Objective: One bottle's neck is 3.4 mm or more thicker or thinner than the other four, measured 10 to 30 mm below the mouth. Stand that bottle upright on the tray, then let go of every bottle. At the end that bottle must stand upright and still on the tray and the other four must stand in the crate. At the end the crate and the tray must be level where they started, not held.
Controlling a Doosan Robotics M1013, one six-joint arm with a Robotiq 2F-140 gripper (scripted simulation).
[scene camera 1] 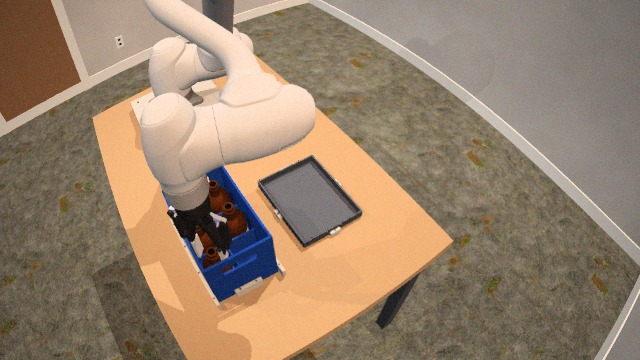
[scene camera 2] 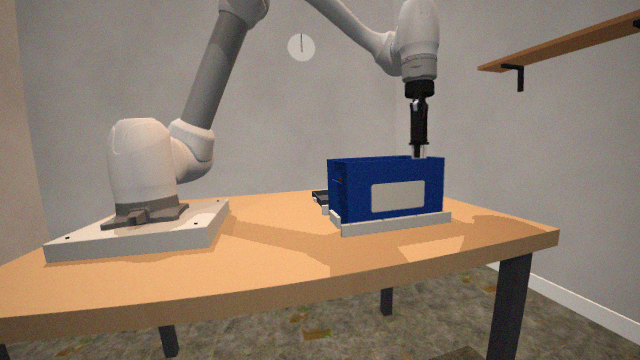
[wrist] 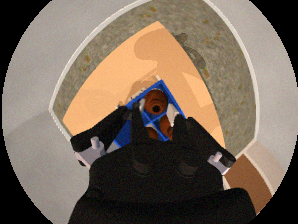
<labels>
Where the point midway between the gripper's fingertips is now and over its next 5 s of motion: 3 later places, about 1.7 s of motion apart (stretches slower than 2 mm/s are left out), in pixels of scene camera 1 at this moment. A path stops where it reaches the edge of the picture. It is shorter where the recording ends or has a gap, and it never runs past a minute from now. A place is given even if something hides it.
My gripper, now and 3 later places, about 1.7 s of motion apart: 212, 255; 206, 240; 240, 217; 242, 228
</labels>
